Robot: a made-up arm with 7 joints. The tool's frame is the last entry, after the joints. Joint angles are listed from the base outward. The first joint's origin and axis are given. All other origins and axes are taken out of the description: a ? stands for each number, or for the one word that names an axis. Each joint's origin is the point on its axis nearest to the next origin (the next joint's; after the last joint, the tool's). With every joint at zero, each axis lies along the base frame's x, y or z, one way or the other. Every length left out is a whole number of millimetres.
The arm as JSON. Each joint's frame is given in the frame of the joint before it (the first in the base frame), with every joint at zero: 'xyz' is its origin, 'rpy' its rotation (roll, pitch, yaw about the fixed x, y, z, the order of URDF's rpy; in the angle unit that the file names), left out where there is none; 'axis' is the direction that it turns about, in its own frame. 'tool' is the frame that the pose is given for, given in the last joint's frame.
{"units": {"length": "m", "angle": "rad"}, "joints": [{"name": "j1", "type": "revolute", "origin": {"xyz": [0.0, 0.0, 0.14]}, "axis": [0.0, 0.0, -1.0]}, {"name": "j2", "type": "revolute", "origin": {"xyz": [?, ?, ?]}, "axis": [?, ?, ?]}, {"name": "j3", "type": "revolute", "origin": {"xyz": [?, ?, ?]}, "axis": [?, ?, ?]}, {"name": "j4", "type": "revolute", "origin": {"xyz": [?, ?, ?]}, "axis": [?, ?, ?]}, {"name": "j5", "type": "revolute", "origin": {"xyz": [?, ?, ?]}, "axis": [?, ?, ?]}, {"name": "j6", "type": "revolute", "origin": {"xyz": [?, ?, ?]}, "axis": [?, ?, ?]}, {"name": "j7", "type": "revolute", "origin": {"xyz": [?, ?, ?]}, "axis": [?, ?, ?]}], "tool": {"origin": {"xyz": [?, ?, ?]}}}
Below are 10 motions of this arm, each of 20 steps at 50 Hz.
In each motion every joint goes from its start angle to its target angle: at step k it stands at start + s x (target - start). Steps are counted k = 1, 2, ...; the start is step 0. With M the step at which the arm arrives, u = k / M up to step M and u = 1 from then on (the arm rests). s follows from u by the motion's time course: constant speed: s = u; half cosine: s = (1 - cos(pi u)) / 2; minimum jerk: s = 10 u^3 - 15 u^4 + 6 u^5.
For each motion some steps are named. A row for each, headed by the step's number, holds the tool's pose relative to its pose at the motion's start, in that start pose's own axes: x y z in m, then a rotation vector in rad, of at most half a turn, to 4 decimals.
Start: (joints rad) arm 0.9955 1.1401 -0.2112 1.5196 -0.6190 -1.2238 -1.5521
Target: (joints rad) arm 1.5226 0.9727 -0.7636 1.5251 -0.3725 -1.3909 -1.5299
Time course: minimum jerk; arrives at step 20
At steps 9, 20:
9: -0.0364 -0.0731 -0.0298 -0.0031 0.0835 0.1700
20: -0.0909 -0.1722 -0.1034 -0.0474 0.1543 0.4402

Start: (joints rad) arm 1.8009 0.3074 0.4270 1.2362 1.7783 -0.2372 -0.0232
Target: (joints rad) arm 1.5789 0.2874 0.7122 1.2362 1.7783 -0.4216 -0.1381
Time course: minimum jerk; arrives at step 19
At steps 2, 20:
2: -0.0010 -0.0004 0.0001 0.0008 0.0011 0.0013
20: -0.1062 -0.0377 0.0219 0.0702 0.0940 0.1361

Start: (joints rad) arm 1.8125 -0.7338 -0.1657 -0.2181 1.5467 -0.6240 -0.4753
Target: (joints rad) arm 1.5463 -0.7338 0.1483 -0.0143 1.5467 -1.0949 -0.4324
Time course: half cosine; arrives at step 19
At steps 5, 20:
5: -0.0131 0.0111 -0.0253 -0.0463 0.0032 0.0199
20: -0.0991 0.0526 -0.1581 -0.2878 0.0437 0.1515

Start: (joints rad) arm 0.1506 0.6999 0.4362 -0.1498 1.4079 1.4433 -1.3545
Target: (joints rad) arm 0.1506 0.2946 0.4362 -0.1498 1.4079 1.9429 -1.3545
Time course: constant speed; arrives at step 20
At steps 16, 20:
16: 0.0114 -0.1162 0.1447 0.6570 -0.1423 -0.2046
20: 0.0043 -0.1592 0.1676 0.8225 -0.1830 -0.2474

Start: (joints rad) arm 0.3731 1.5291 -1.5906 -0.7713 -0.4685 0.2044 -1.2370
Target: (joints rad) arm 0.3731 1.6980 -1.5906 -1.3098 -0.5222 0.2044 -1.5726
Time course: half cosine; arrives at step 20
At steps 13, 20:
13: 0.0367 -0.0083 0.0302 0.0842 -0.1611 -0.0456
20: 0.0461 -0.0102 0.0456 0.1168 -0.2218 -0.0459

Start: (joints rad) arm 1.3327 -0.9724 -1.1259 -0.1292 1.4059 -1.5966 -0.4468
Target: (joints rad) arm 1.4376 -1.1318 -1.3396 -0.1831 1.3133 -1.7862 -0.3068
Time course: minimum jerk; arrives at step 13
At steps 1, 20:
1: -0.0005 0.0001 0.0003 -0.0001 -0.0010 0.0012
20: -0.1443 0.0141 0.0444 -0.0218 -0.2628 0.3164

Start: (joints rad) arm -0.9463 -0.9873 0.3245 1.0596 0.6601 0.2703 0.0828
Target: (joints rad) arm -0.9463 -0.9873 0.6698 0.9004 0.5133 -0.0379 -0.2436
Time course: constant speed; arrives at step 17
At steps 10, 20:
10: -0.0558 0.0459 -0.0054 0.1076 0.0707 0.1485
20: -0.0914 0.0795 -0.0117 0.1484 0.1044 0.2457

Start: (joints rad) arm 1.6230 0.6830 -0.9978 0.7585 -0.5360 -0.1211 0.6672
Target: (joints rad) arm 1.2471 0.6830 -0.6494 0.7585 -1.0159 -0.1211 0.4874
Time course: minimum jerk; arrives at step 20
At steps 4, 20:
4: -0.0030 0.0112 -0.0015 -0.0190 0.0017 0.0102
20: -0.0619 0.1587 -0.0299 -0.3258 0.0446 0.1270

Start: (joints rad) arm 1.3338 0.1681 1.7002 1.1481 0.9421 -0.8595 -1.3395
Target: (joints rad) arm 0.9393 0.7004 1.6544 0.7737 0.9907 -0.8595 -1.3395
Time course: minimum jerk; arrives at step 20
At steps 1, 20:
1: -0.0004 0.0001 -0.0004 -0.0006 0.0004 0.0004
20: -0.4209 0.0229 -0.2123 -0.3889 0.2937 0.4463

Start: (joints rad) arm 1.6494 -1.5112 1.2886 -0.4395 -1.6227 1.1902 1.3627
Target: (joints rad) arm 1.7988 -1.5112 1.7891 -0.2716 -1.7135 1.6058 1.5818
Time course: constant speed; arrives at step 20
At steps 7, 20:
7: -0.0125 0.0408 -0.0226 -0.0542 -0.1171 0.1739
20: -0.0552 0.1034 -0.0579 -0.0935 -0.3942 0.4791

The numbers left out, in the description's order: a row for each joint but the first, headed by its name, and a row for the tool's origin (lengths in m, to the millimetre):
j2: xyz -0.063 0.364 0.0, axis 0.0 -1.0 0.0
j3: xyz 0.173 0.0 -0.07, axis 0.0 0.0 -1.0
j4: xyz -0.188 0.039 0.0, axis 0.0 1.0 0.0
j5: xyz -0.075 0.0 -0.049, axis 1.0 0.0 0.0
j6: xyz 0.0 0.05 0.13, axis 0.0 0.0 -1.0
j7: xyz -0.011 0.279 0.0, axis 0.0 -1.0 0.0
tool: xyz 0.157 0.0 0.035

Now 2 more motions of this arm.
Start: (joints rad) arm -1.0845 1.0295 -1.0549 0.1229 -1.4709 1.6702 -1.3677
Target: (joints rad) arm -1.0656 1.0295 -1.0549 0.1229 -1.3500 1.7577 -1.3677
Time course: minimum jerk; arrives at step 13
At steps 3, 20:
3: 0.0010 -0.0004 0.0012 0.0058 0.0095 -0.0032
20: 0.0143 -0.0059 0.0136 0.0678 0.1112 -0.0435

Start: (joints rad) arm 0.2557 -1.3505 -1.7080 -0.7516 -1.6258 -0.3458 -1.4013
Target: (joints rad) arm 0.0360 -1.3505 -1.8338 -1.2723 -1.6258 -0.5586 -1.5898
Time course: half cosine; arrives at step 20
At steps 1, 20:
1: -0.0001 0.0002 0.0000 0.0007 0.0003 0.0005
20: -0.0360 0.0237 0.0052 0.1092 0.0793 0.1275

